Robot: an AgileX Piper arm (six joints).
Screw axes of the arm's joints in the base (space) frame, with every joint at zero. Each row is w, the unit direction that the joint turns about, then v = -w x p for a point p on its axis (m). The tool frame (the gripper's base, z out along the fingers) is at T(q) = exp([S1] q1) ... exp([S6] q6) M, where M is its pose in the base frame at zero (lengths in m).
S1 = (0, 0, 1, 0, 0, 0)
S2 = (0, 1, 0, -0.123, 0, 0)
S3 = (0, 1, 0, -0.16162, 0, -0.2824)
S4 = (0.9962, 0, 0.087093, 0, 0.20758, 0)
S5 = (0, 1, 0, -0.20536, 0, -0.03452)
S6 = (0.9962, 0, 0.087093, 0, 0.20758, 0)
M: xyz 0.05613 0 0.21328 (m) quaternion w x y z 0.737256 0 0.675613 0
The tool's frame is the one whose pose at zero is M.
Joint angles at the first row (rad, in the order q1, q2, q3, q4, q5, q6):
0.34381 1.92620 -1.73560 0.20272 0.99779 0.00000
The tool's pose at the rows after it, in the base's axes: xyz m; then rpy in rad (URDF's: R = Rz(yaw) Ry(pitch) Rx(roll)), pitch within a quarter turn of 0, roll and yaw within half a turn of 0:
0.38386, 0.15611, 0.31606, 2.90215, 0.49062, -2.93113
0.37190, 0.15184, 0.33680, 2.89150, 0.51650, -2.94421
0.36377, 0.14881, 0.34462, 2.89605, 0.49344, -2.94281
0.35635, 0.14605, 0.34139, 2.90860, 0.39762, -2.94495
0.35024, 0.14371, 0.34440, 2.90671, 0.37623, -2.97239
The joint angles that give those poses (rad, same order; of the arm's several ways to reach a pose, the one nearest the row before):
0.34850 1.86342 -1.73557 0.20272 1.02345 0.01695
0.34851 1.81039 -1.73640 0.20057 1.04823 0.03218
0.34852 1.78736 -1.73959 0.19434 1.09673 0.04415
0.34850 1.78634 -1.74083 0.18535 1.19221 0.07285
0.34976 1.76776 -1.72991 0.17670 1.21513 0.10805

